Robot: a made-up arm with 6 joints.
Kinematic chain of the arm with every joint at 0, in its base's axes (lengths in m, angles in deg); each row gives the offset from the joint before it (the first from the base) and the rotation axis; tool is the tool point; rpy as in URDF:
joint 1: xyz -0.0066 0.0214 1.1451 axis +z
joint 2: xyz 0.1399 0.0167 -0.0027 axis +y
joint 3: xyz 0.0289 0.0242 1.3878 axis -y
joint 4: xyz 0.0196 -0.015 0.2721 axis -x
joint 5: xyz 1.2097 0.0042 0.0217 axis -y
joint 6: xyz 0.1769 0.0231 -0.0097 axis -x
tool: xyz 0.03 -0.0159 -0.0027 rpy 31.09 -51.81 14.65
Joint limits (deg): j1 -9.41..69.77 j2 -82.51..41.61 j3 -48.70..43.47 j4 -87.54..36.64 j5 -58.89..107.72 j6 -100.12..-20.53
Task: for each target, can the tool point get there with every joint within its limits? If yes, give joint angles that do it. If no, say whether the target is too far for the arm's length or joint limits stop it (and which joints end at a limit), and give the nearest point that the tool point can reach.
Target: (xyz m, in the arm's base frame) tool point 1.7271 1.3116 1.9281
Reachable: yes | joints 35.76 26.48 -9.27 -6.98 52.32 -85.44
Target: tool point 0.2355 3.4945 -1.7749
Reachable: no: too far | nearest point 0.5250 1.7567 0.8911 | short by 3.196 m
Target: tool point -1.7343 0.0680 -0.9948
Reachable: no: joint limits stop it (at a limit: joint 1, joint 2, joint 3, joint 6) | nearest point 0.3084 1.2238 0.8013 | short by 2.955 m
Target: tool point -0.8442 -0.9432 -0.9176
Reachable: no: joint limits stop it (at a limit: joint 1, joint 2, joint 3, joint 4, joint 6) | nearest point 1.1876 -0.2085 0.7997 | short by 2.760 m
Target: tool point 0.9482 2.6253 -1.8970
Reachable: no: too far | nearest point 0.5615 1.5706 0.8001 | short by 2.922 m
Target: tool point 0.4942 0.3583 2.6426
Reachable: yes | joints 51.05 -37.79 -37.28 -69.43 86.38 -69.94
